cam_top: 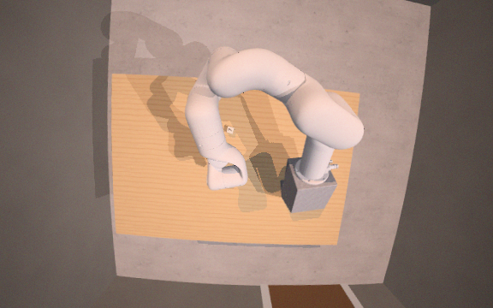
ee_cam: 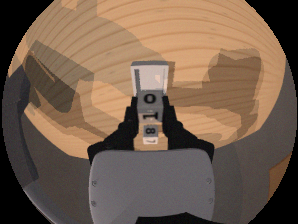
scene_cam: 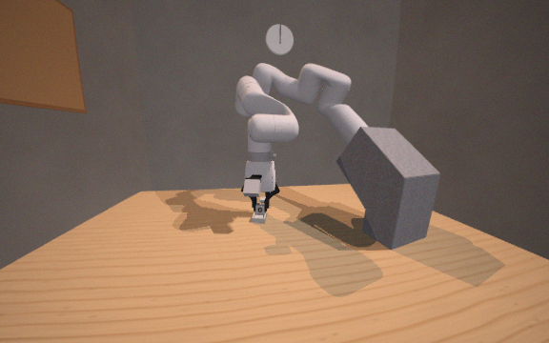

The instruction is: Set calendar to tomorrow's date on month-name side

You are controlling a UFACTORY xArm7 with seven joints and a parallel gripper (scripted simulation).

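My hand is 3 cm above the white calendar tray, 2 cm to the right of it and 1 cm short of it.
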